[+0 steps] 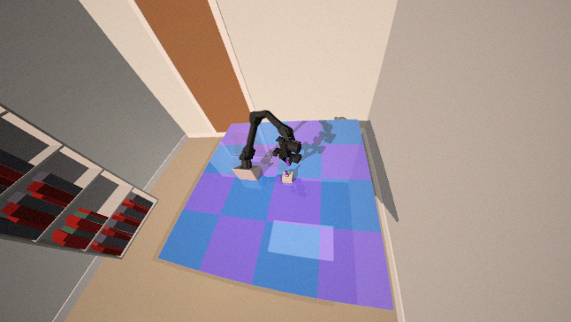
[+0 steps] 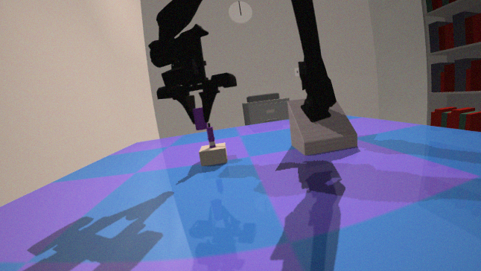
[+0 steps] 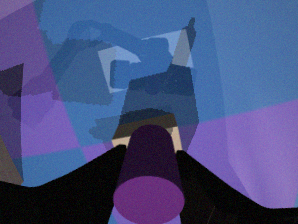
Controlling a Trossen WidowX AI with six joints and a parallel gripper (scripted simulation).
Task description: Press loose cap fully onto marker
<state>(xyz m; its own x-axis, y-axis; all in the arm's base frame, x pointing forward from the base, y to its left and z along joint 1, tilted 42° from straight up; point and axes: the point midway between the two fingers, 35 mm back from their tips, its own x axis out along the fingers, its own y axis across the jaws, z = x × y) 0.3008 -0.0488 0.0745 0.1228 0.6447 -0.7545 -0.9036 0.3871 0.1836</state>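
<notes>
My gripper tip is 9 cm above the tan holder block, 5 cm to the left of it and 2 cm past it. Round my gripper tip: purple cap 1 cm above.
</notes>
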